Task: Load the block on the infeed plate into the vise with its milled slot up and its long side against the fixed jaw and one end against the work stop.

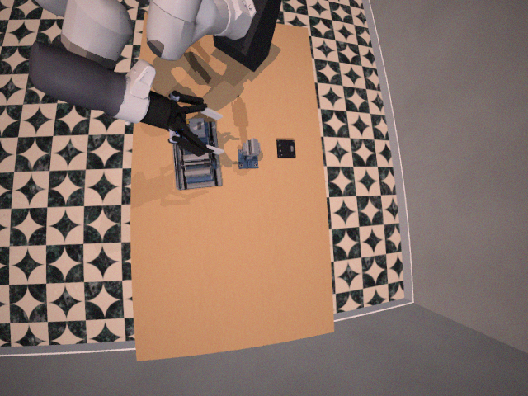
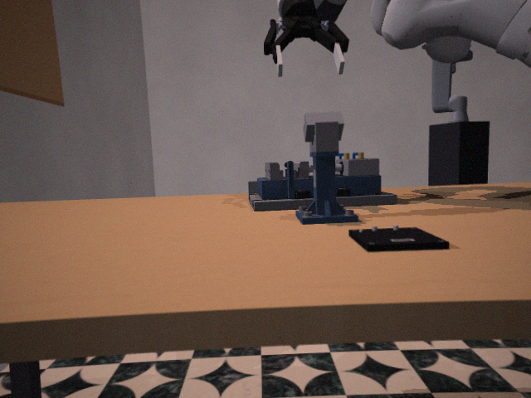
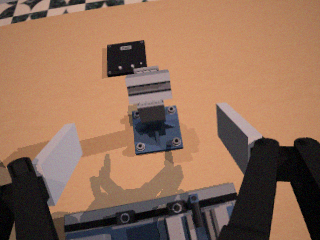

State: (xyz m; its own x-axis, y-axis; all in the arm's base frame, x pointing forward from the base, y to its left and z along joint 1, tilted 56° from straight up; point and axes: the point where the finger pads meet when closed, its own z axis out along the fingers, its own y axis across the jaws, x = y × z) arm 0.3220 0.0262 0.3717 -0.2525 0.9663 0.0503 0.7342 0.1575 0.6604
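Now: hand 13 cm above the part, 12 cm to the right of it and 4 cm short of it. From my hand the other things lie so: fixed jaw (21 cm below, 11 cm to the right, 4 cm ahead); then work stop (20 cm below, 6 cm to the right, 2 cm ahead); then air cylinder rod (21 cm below, 8 cm to the right, 7 cm behind).
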